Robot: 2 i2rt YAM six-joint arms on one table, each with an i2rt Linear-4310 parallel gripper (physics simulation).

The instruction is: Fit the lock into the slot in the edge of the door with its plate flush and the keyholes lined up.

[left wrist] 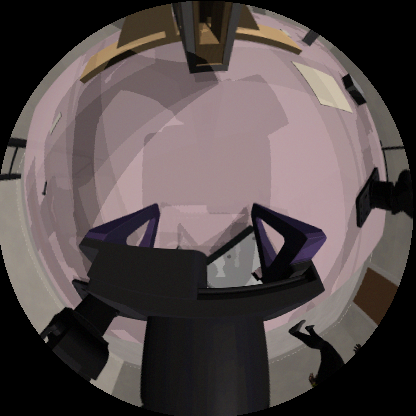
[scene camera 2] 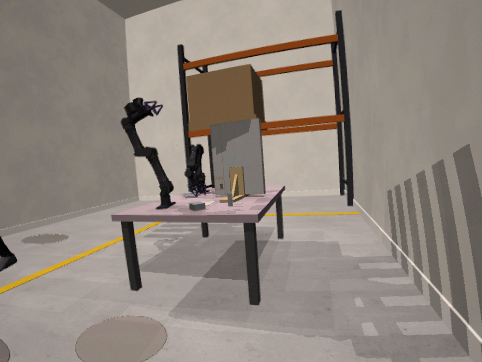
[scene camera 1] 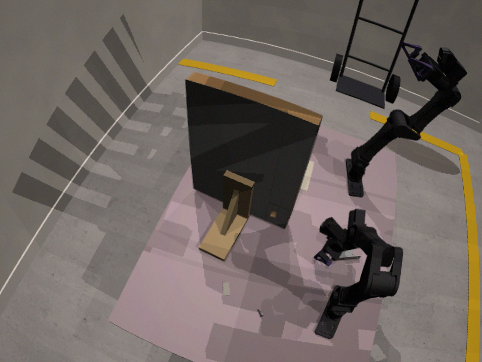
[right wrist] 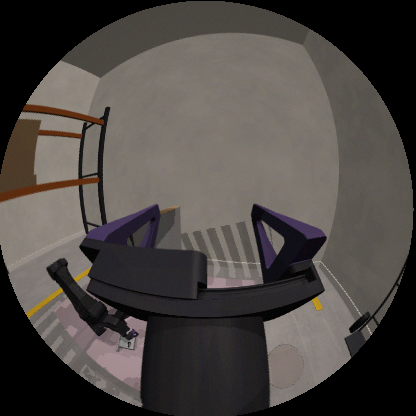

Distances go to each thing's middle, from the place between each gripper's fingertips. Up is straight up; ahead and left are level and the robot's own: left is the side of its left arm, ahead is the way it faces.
Scene:
The dark door point(scene camera 1: 260, 137) lies 420 mm ahead of my right hand, 280 mm to the left of it and 390 mm below it. Also, from my right hand: tan wooden stand point(scene camera 1: 237, 191) (420 mm ahead, 280 mm to the left, 570 mm below); grey lock point(left wrist: 230, 265) (20 mm behind, 370 mm to the left, 660 mm below); pale card point(left wrist: 325, 88) (230 mm ahead, 50 mm to the left, 670 mm below).
Now: the grey lock 100 mm behind my left hand, 10 mm to the right of it and 10 mm above it. From my left hand the other things lie so: tan wooden stand 340 mm ahead, 90 mm to the right, 90 mm above; then pale card 150 mm ahead, 320 mm to the right, 10 mm below; then dark door 340 mm ahead, 90 mm to the right, 270 mm above.

